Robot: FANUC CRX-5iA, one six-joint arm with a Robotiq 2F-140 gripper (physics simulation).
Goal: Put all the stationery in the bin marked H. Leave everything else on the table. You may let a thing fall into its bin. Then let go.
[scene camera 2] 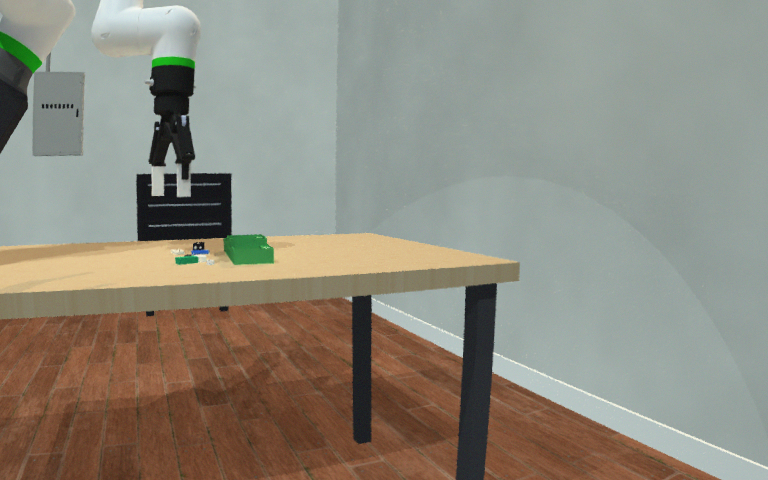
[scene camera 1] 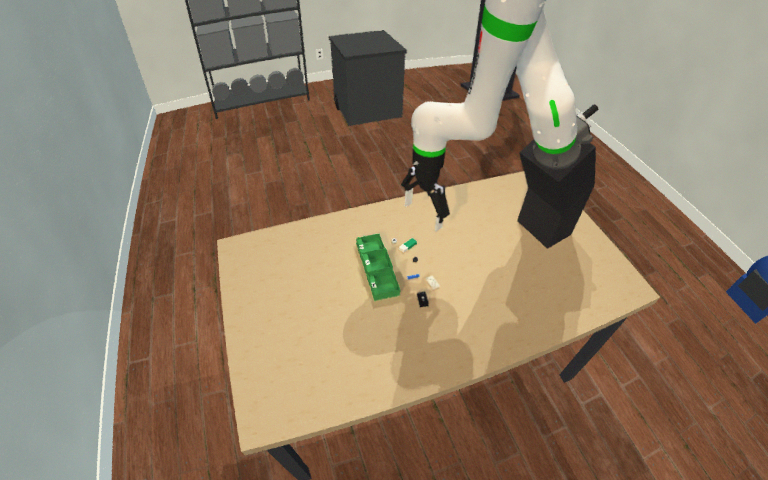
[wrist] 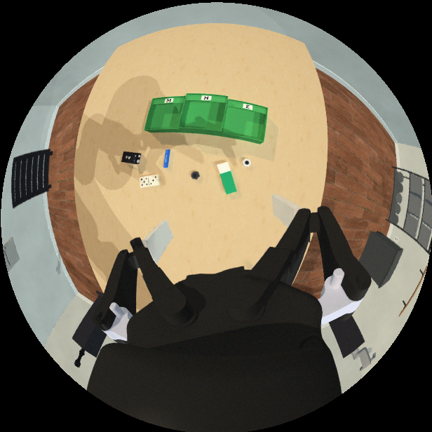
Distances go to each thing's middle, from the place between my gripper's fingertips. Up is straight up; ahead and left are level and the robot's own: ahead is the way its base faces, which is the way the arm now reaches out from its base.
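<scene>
Green three-compartment bin block (scene camera 1: 378,267): my hand 12 cm above it, 18 cm short of it, 3 cm to the right of it.
</scene>
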